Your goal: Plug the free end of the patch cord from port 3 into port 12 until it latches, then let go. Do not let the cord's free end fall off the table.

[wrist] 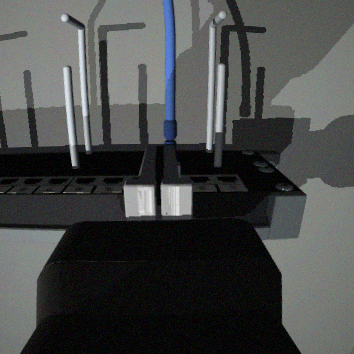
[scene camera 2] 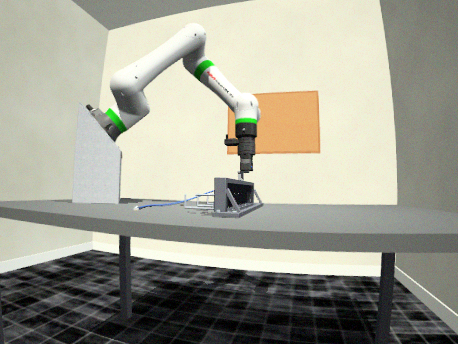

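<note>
The blue patch cord runs from the dark port panel across the table; its pale free end lies on the table left of the panel in the scene view. The free end does not show in the wrist view. There the cord's blue boot is at the panel, third from the right end, partly behind a finger. My gripper is shut with no plug between its fingers, close above the panel beside that boot. Port numbers cannot be read; port 12 cannot be identified.
White wire guides stand up along the cord side of the panel. Braces support its other side. The grey table carries the panel and the robot's pale pedestal.
</note>
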